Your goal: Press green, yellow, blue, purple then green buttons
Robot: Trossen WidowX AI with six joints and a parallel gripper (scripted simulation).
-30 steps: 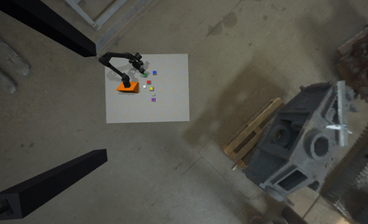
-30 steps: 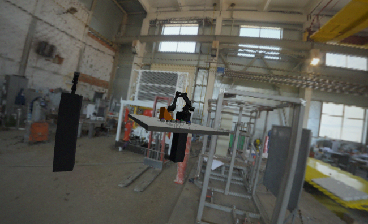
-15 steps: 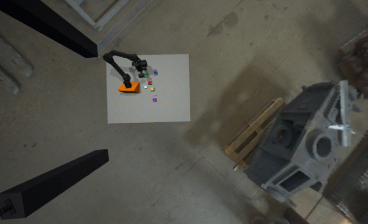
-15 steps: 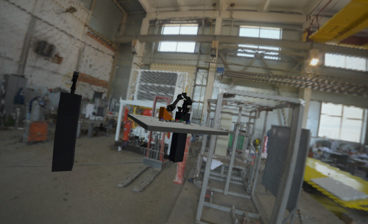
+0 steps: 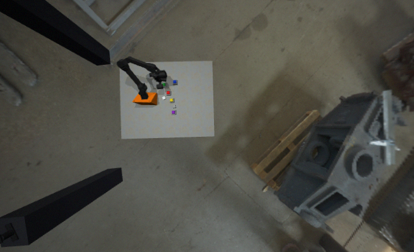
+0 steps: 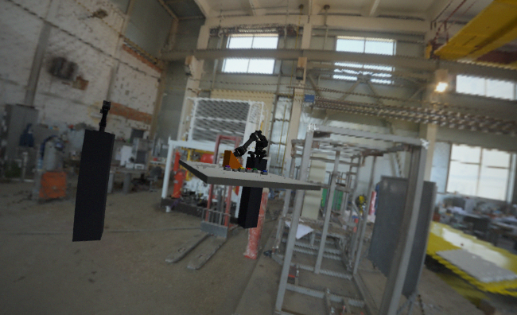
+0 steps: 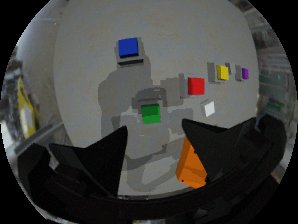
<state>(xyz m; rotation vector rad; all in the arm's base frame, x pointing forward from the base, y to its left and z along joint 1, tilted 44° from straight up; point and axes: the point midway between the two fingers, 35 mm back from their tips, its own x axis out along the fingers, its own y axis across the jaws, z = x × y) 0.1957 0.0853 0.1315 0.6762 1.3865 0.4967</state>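
Now: the green button 10 mm behind my gripper tip and 60 mm below it. The rest, counted from my gripper tip: red button 30 mm ahead, 100 mm to the right, 60 mm below; blue button 120 mm ahead, 20 mm to the left, 60 mm below; yellow button 60 mm ahead, 190 mm to the right, 60 mm below.
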